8 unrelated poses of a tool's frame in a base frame.
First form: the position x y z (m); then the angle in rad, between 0 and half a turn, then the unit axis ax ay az.
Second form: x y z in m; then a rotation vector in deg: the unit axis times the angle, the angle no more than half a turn. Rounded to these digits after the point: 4 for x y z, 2 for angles.
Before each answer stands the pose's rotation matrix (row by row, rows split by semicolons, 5 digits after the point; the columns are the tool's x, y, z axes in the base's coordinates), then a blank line. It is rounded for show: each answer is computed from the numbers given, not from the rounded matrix.
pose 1, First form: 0.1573 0.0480 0.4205 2.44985 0.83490 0.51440 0.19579
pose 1, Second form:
0.46375 0.63533 0.61748; 0.88512 -0.30174 -0.35429; -0.03877 0.71084 -0.70228

0.1573 0.0480 0.4205 117.19 72.20 27.48
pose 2, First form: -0.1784 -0.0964 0.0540 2.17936 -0.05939 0.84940 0.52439
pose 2, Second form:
-0.56615 -0.50953 0.64796; 0.35096 0.56226 0.74879; -0.74586 0.65133 -0.13950

-0.1784 -0.0964 0.0540 -7.42 106.06 65.48
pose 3, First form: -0.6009 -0.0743 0.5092 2.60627 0.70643 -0.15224 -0.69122
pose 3, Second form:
0.06816 0.15256 -0.98594; -0.55265 -0.81699 -0.16462; -0.83062 0.55610 0.02862

-0.6009 -0.0743 0.5092 105.49 -22.73 -103.22
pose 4, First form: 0.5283 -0.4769 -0.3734 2.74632 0.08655 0.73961 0.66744
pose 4, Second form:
-0.90849 -0.13391 0.39588; 0.38010 0.12898 0.91591; -0.17371 0.98256 -0.06628

0.5283 -0.4769 -0.3734 13.62 116.38 105.02
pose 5, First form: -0.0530 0.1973 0.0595 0.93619 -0.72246 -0.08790 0.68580
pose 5, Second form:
0.80537 -0.52642 -0.27251; 0.57813 0.59601 0.55726; -0.13094 -0.60634 0.78435

-0.0530 0.1973 0.0595 -38.75 -4.71 36.79
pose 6, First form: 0.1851 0.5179 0.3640 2.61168 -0.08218 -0.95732 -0.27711
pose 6, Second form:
-0.85027 0.28662 -0.44146; 0.00649 0.84437 0.53572; 0.52631 0.45264 -0.71980

0.1851 0.5179 0.3640 -12.30 -143.25 -41.47
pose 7, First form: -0.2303 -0.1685 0.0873 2.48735 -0.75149 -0.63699 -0.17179
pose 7, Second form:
0.21935 0.96308 -0.15611; 0.75399 -0.06579 0.65358; 0.61918 -0.26106 -0.74058

-0.2303 -0.1685 0.0873 -107.10 -90.78 -24.48
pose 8, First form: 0.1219 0.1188 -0.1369 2.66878 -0.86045 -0.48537 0.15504
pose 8, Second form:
0.50924 0.71885 -0.47321; 0.86006 -0.44497 0.24959; -0.03114 -0.53409 -0.84485

0.1219 0.1188 -0.1369 -131.57 -74.22 23.71
